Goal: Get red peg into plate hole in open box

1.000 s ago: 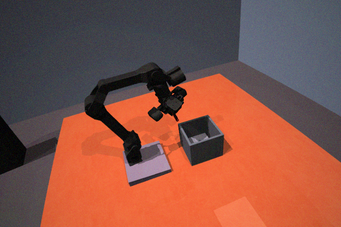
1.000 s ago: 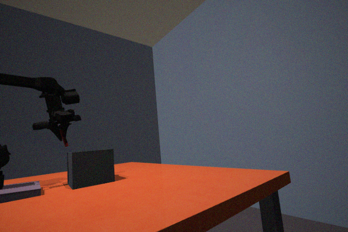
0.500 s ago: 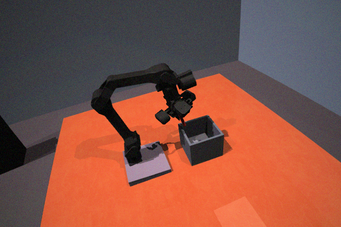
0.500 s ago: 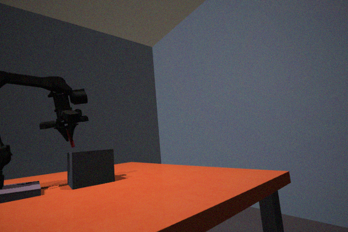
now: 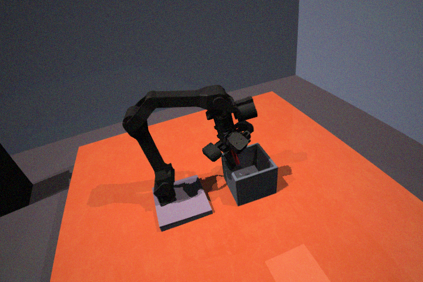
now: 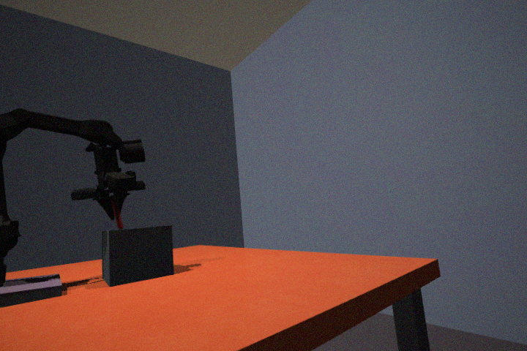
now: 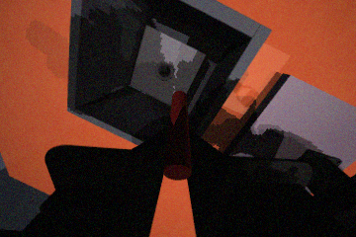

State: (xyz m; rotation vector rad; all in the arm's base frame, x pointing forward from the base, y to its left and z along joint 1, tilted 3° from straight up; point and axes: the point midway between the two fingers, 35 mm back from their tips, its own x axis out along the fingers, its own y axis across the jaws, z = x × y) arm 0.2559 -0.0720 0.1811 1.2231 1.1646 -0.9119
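My gripper tip is now 50 mm short of the plate, 30 mm to the left of it and 120 mm above it. Also, from my gripper tip: red peg: 20 mm to the right, 10 mm above.
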